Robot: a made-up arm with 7 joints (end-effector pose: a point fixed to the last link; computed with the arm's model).
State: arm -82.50 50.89 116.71 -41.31 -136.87 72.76 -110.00
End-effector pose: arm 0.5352 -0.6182 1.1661 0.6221 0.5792 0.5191 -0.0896
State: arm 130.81 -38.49 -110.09 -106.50 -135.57 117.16 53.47
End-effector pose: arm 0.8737 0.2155 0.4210 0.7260 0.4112 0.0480 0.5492
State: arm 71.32 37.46 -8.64 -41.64 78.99 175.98 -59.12
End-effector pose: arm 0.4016 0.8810 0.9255 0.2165 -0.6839 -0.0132 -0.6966
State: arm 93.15 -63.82 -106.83 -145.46 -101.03 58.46 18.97
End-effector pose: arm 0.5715 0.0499 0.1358 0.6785 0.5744 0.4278 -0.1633
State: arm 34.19 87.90 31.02 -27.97 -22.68 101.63 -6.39
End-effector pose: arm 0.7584 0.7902 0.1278 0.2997 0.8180 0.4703 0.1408
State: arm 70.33 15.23 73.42 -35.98 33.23 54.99 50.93
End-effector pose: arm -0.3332 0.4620 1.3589 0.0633 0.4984 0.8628 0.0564
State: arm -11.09 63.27 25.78 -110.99 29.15 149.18 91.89
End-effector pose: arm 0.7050 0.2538 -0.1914 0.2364 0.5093 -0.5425 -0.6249
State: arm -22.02 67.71 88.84 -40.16 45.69 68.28 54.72
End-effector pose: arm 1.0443 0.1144 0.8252 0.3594 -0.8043 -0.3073 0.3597
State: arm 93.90 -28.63 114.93 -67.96 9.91 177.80 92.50
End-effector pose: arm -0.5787 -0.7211 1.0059 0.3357 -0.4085 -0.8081 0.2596
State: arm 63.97 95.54 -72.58 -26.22 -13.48 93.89 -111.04
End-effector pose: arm 0.7350 0.7907 0.1601 0.4588 -0.1425 0.8681 -0.1248
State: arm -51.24 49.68 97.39 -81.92 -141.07 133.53 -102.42
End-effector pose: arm 0.8885 0.2053 0.8515 0.6423 -0.3098 0.6803 0.1691
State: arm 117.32 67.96 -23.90 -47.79 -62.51 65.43 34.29
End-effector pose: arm -0.2603 1.0443 0.2187 0.7264 0.2461 0.1437 0.6254
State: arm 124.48 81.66 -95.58 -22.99 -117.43 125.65 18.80
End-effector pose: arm -0.3414 1.0494 0.5654 0.3907 -0.5716 -0.2950 0.6585
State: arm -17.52 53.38 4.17 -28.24 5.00 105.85 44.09
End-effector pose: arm 1.0710 -0.2641 0.7597 0.2856 0.8176 -0.4998 0.0156
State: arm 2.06 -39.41 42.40 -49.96 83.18 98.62 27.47
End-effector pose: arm -0.3170 0.3941 1.4358 0.2689 -0.8010 -0.3915 -0.3644
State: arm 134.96 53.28 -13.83 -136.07 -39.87 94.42 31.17
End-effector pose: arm -0.1583 0.3338 -0.2333 0.7580 -0.1055 0.5325 0.3617
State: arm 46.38 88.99 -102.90 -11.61 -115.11 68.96 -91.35
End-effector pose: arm 0.8274 0.6897 0.4698 0.7825 -0.2874 -0.1171 -0.5397
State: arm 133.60 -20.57 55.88 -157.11 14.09 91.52 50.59
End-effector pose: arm -0.5971 -0.0987 0.2537 0.4787 0.2006 0.6464 0.5593
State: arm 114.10 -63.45 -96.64 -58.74 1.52 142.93 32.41
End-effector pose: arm 0.9279 -0.5064 0.7973 0.2264 -0.7965 0.5407 -0.1482
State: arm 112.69 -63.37 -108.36 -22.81 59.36 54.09 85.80
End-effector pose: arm 0.6386 -0.8015 0.8873 0.3926 -0.8344 0.1186 0.3683
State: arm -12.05 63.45 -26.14 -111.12 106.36 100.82 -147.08
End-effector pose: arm 0.4969 -0.4853 -0.2023 0.1276 0.8359 0.0201 0.5335
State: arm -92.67 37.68 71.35 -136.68 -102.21 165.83 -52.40
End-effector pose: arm 0.6706 -0.1520 0.2265 0.4035 0.3135 0.6803 0.5255
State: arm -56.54 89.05 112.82 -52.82 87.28 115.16 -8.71
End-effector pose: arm 0.9974 -0.5008 0.6349 0.9232 -0.3411 0.1565 -0.0834
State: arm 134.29 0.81 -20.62 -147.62 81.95 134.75 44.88
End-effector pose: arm -0.2667 0.6265 0.2414 0.3841 0.8416 0.2075 -0.3180
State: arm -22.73 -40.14 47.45 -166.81 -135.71 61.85 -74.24
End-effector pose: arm 0.5199 0.1017 0.4181 0.6091 -0.2840 0.4372 -0.5977
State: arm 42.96 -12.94 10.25 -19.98 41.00 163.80 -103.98
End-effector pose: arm -0.0610 -0.0180 1.5145 0.0921 -0.1077 -0.2282 0.9632
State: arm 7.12 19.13 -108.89 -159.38 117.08 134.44 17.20
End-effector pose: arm -0.2147 -0.5386 0.2260 0.3280 0.1428 0.9283 0.1015
